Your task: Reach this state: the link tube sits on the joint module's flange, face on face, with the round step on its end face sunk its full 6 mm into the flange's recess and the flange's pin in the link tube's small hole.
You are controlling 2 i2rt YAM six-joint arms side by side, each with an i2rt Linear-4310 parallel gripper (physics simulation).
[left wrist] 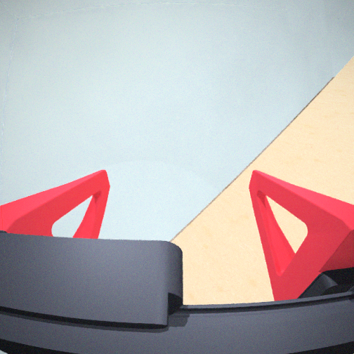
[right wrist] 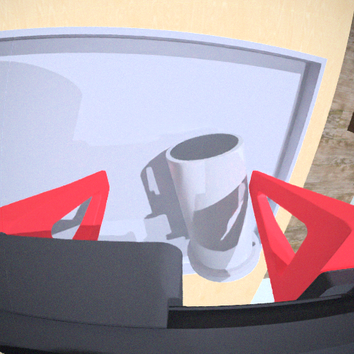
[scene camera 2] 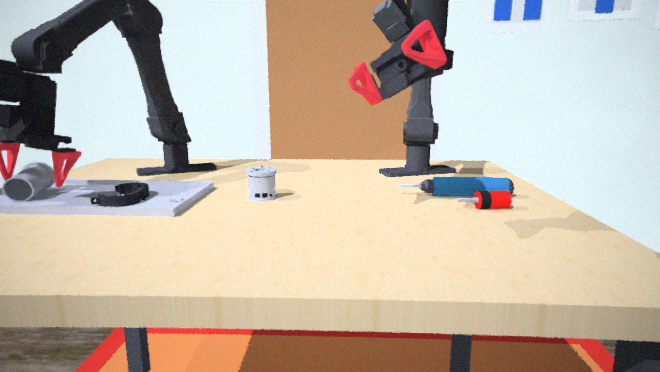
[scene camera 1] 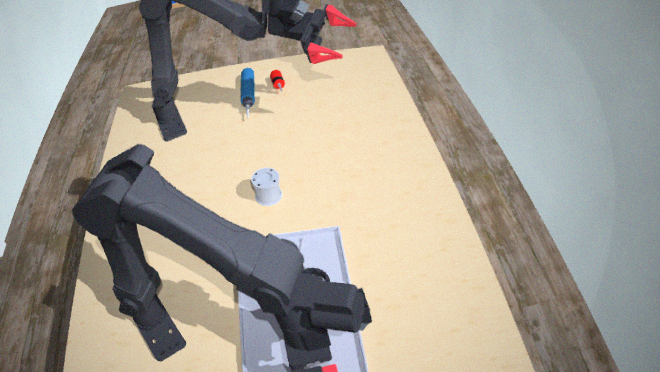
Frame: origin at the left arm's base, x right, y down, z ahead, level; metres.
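Seen in the pictures: left gripper, fingertip midpoint: [scene camera 2: 375, 68] [scene camera 1: 349, 40]; right gripper, fingertip midpoint: [scene camera 2: 33, 183] [scene camera 1: 317, 364]; left arm's base, link origin: [scene camera 2: 417, 172] [scene camera 1: 169, 119]; right arm's base, link origin: [scene camera 2: 177, 170] [scene camera 1: 151, 317].
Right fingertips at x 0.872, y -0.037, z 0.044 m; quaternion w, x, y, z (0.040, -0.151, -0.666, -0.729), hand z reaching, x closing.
Offsets run from my right fingertips to a thing's top centre. "spot": to the spot under its first point.
The link tube {dy -0.036, dx +0.019, dz -0.039 m} [scene camera 2: 29, 182] [right wrist: 212, 200], a light grey hollow cylinder with a wider collar at one end, lies on its side in the tray {spot: dy +0.031, dx -0.305, dz +0.089 m} [scene camera 2: 196, 198] [right wrist: 150, 85]. My right gripper [scene camera 2: 33, 182] [right wrist: 178, 178] is open, fingers pointing down at the tube; in the right wrist view the tube lies nearer the right-hand finger. Contact cannot be told. The joint module {dy -0.027, dx -0.437, dz +0.098 m} [scene camera 1: 266, 189] [scene camera 2: 261, 185] stands upright on the table, its flange with recess and small holes facing up; the pin is too small to make out. My left gripper [scene camera 1: 349, 40] [scene camera 2: 391, 64] [left wrist: 179, 177] is open and empty, high above the table.
A black C-shaped clamp {dy +0.011, dx -0.162, dz +0.047 m} [scene camera 2: 122, 195] lies in the tray, to the right of the tube in scene camera 2. A blue screwdriver {spot: dy -0.004, dx -0.826, dz +0.199 m} [scene camera 1: 247, 87] [scene camera 2: 465, 186] and a short red one {dy +0.003, dx -0.831, dz +0.298 m} [scene camera 1: 277, 79] [scene camera 2: 494, 199] lie near the left arm's base. The right arm hides much of the tray in scene camera 1.
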